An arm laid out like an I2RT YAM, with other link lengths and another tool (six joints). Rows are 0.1 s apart.
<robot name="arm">
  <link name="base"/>
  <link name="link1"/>
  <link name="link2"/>
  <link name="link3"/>
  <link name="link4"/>
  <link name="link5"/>
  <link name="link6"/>
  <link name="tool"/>
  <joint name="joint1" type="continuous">
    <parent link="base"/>
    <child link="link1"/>
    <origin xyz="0 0 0.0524" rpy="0 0 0"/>
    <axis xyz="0 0 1"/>
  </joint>
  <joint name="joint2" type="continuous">
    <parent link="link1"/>
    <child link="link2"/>
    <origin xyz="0.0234 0.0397 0.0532" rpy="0 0 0"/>
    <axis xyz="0 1 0"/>
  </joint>
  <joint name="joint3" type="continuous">
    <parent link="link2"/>
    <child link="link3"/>
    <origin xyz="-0.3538 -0.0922 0" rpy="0 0 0"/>
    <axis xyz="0 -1 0"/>
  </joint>
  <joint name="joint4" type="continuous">
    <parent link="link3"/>
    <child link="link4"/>
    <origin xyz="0.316 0.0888 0.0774" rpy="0 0 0"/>
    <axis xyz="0 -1 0"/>
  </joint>
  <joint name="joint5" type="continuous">
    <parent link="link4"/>
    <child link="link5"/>
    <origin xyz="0.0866 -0.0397 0.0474" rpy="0 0 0"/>
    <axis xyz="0 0 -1"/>
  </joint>
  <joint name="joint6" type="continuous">
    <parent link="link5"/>
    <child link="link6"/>
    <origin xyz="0.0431 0 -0.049" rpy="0 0 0"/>
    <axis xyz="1 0 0"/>
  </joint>
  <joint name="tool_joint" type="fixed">
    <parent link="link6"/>
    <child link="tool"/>
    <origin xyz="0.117 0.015 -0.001" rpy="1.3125 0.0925 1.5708"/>
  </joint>
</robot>
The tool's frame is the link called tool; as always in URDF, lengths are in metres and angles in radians. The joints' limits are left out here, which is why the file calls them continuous.
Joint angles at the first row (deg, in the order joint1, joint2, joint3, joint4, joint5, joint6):
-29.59 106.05 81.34 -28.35 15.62 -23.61
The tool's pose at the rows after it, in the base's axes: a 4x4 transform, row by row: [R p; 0 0 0 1], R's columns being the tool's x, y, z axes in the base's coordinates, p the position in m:
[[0.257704 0.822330 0.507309 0.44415], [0.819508 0.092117 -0.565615 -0.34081], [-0.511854 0.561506 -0.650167 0.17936], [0 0 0 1]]
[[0.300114 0.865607 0.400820 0.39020], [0.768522 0.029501 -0.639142 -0.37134], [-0.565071 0.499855 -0.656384 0.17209], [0 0 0 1]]
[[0.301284 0.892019 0.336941 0.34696], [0.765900 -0.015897 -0.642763 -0.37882], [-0.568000 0.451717 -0.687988 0.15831], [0 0 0 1]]
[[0.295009 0.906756 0.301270 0.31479], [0.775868 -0.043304 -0.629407 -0.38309], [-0.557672 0.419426 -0.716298 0.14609], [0 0 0 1]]
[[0.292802 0.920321 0.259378 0.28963], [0.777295 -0.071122 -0.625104 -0.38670], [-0.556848 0.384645 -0.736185 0.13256], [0 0 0 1]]
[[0.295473 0.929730 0.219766 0.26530], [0.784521 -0.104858 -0.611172 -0.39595], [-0.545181 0.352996 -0.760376 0.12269], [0 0 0 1]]
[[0.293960 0.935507 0.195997 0.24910], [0.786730 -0.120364 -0.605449 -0.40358], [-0.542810 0.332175 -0.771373 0.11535], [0 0 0 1]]
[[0.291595 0.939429 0.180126 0.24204], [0.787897 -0.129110 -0.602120 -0.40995], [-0.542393 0.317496 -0.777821 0.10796], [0 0 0 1]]
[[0.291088 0.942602 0.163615 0.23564], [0.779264 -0.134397 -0.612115 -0.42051], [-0.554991 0.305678 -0.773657 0.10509], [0 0 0 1]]
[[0.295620 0.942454 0.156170 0.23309], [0.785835 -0.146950 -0.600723 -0.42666], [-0.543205 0.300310 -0.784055 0.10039], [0 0 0 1]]
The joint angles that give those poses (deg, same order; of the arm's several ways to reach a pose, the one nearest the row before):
-33.12 103.64 77.94 -29.00 18.93 -23.72
-37.82 101.43 73.93 -28.46 23.08 -25.39
-41.32 99.27 69.72 -28.80 23.52 -27.10
-44.40 97.85 66.59 -28.79 22.65 -29.18
-46.69 97.39 64.06 -28.31 23.00 -30.54
-49.72 97.79 63.32 -28.88 22.57 -32.19
-51.84 98.21 62.65 -28.42 22.43 -33.81
-52.94 99.21 62.56 -27.78 22.55 -34.69
-54.09 100.18 62.93 -26.74 23.20 -35.78
-54.92 101.48 63.95 -27.26 22.69 -35.96

